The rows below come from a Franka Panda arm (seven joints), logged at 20 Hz.
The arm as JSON. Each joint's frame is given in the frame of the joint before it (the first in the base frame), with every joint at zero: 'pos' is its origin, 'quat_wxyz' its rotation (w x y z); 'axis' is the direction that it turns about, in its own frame. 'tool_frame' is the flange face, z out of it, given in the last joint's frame.
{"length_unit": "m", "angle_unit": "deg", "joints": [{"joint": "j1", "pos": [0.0, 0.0, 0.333], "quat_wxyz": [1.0, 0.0, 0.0, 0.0], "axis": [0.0, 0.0, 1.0]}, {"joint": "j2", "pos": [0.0, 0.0, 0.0], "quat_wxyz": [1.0, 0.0, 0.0, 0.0], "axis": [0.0, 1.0, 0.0]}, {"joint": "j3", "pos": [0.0, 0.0, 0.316], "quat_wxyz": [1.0, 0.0, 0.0, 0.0], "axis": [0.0, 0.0, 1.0]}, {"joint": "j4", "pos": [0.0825, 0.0, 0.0], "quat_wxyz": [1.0, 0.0, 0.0, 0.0], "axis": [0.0, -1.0, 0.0]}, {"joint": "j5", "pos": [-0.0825, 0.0, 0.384], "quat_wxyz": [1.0, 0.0, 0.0, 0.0], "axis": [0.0, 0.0, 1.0]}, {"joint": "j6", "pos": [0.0, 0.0, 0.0], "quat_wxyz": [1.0, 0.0, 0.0, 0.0], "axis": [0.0, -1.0, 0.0]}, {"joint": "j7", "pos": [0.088, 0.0, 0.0], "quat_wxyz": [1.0, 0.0, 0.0, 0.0], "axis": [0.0, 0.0, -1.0]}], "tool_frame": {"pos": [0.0, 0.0, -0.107], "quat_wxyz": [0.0, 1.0, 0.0, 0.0]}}
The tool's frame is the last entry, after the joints.
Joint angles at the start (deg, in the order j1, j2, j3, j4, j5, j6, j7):
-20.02 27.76 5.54 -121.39 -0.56 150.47 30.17
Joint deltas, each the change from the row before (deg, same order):
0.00 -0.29 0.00 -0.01 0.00 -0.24 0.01
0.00 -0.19 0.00 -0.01 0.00 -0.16 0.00
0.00 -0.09 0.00 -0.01 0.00 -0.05 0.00
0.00 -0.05 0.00 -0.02 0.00 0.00 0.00
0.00 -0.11 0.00 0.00 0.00 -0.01 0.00
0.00 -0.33 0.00 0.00 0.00 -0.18 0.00
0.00 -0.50 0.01 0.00 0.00 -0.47 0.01
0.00 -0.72 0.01 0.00 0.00 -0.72 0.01
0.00 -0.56 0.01 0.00 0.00 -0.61 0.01
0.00 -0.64 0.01 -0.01 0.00 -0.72 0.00
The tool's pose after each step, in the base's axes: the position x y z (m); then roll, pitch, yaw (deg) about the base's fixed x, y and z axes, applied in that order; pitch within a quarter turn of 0, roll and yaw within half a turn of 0. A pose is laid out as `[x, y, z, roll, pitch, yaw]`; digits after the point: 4 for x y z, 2 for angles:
[0.5607, -0.1443, 0.1856, -177.30, -0.15, -44.84]
[0.5608, -0.1443, 0.1872, -177.30, -0.18, -44.83]
[0.5609, -0.1444, 0.1880, -177.29, -0.21, -44.83]
[0.5608, -0.1444, 0.1884, -177.28, -0.23, -44.83]
[0.5611, -0.1444, 0.1895, -177.24, -0.32, -44.82]
[0.5615, -0.1446, 0.1925, -177.19, -0.47, -44.82]
[0.5619, -0.1447, 0.1968, -177.22, -0.51, -44.80]
[0.5622, -0.1448, 0.2029, -177.27, -0.54, -44.78]
[0.5624, -0.1448, 0.2076, -177.34, -0.52, -44.75]
[0.5624, -0.1448, 0.2128, -177.44, -0.47, -44.72]

